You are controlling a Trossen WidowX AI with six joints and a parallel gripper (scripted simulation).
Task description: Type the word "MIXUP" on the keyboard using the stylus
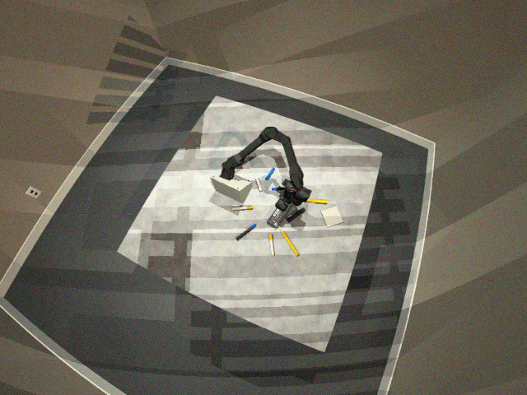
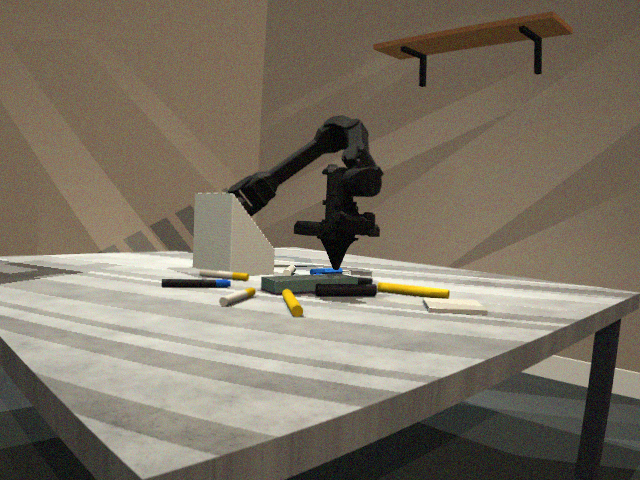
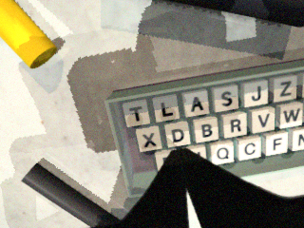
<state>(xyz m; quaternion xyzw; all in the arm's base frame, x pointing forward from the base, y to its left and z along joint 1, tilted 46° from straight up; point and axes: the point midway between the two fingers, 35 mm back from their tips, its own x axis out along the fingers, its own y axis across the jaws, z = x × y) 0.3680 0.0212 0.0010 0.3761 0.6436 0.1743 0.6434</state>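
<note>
My gripper tip is 18 cm to the right of the blue stylus, 15 cm past it and 3 cm above it. From my gripper tip the other things lie so: black cylinder (7 cm ahead, 5 cm to the right, 3 cm below); then yellow marker (15 cm ahead, 7 cm to the left, 3 cm below); then notepad (28 cm ahead, 4 cm below, 1 cm to the left).
</note>
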